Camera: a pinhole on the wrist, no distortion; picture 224 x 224 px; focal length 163.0 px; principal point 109.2 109.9 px. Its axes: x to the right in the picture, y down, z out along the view. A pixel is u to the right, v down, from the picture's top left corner.
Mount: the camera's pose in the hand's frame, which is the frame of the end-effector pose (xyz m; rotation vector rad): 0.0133 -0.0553 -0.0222 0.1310 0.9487 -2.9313
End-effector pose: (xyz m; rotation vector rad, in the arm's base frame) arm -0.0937 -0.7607 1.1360 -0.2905 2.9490 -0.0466
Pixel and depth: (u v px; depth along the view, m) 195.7 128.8 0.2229
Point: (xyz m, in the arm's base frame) 0.0822 -0.9460 1.0374
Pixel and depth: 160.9 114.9 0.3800
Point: 0.1345 -1.0244 0.9109
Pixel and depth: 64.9 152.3 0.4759
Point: -0.0750 -1.2114 0.8380
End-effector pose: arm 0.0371 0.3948 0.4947 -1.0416 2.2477 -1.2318
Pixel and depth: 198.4 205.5 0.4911
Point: 0.5706 0.2901 0.8778
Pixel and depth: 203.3 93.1 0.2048
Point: 0.2737 0.3482 0.5481
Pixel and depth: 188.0 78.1 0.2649
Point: 0.3294 0.3200 0.5210
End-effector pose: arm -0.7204 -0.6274 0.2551 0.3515 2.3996 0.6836
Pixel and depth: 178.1 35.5 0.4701
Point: -0.2657 -0.6763 -0.0364
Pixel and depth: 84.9 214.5 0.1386
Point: -0.7378 -0.7719 0.0979
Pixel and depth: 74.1 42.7 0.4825
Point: -0.4819 -0.5535 -0.2100
